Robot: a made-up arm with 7 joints. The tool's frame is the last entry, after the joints.
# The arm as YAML. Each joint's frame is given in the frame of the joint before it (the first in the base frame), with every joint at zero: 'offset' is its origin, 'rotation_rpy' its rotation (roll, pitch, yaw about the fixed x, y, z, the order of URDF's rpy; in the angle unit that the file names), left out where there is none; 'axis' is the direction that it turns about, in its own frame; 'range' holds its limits. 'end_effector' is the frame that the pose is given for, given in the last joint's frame.
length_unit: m
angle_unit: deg
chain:
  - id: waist
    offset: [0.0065, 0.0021, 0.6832]
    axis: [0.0, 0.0, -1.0]
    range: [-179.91, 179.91]
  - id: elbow
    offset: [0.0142, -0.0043, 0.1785]
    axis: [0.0, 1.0, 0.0]
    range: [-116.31, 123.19]
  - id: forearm
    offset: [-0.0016, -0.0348, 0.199]
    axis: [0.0, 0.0, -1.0]
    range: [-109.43, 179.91]
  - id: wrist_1
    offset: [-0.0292, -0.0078, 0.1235]
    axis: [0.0, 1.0, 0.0]
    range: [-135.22, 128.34]
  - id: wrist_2
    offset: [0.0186, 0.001, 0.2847]
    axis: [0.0, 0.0, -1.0]
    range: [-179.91, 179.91]
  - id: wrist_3
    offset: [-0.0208, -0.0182, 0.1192]
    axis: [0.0, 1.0, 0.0]
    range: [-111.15, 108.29]
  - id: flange
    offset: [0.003, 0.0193, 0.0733]
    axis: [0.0, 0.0, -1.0]
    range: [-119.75, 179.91]
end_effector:
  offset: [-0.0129, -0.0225, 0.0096]
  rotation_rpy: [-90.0, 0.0, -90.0]
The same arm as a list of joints. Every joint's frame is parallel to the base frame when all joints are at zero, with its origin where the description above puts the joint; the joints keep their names.
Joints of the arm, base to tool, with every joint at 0 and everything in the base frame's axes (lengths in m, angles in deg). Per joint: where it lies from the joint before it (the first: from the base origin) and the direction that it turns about. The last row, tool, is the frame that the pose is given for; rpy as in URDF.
waist: xyz 0.0065 0.0021 0.6832 axis -z
elbow: xyz 0.0142 -0.0043 0.1785 axis +y
forearm: xyz -0.0016 -0.0348 0.199 axis -z
wrist_1: xyz -0.0292 -0.0078 0.1235 axis +y
wrist_2: xyz 0.0186 0.001 0.2847 axis -z
wrist_3: xyz -0.0208 -0.0182 0.1192 axis +y
flange: xyz 0.003 0.0193 0.0733 axis -z
tool: xyz -0.0129 -0.0225 0.0096 rpy -90 0 -90
Joint limits (deg, base to tool): -179.91..179.91 -116.31..123.19 -109.43..179.91 -135.22..128.34 -179.91..179.91 -111.15..108.29 -119.75..179.91

